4 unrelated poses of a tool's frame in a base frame.
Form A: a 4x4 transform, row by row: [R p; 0 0 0 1], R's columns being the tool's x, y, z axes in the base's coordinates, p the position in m. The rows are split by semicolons.
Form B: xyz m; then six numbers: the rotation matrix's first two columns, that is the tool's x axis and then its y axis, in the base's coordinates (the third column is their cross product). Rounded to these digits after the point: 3 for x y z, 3 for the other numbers.
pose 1, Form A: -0.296 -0.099 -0.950 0.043; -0.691 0.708 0.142 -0.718; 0.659 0.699 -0.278 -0.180; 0 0 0 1
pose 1, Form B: 0.043 -0.718 -0.180 -0.296 -0.691 0.659 -0.099 0.708 0.699
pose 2, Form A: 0.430 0.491 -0.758 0.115; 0.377 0.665 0.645 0.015; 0.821 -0.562 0.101 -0.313; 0 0 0 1
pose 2, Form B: 0.115 0.015 -0.313 0.430 0.377 0.821 0.491 0.665 -0.562
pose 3, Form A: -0.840 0.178 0.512 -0.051; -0.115 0.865 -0.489 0.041; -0.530 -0.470 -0.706 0.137; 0 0 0 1
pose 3, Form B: -0.051 0.041 0.137 -0.840 -0.115 -0.530 0.178 0.865 -0.470
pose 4, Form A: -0.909 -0.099 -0.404 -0.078; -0.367 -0.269 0.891 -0.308; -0.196 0.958 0.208 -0.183; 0 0 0 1
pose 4, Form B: -0.078 -0.308 -0.183 -0.909 -0.367 -0.196 -0.099 -0.269 0.958
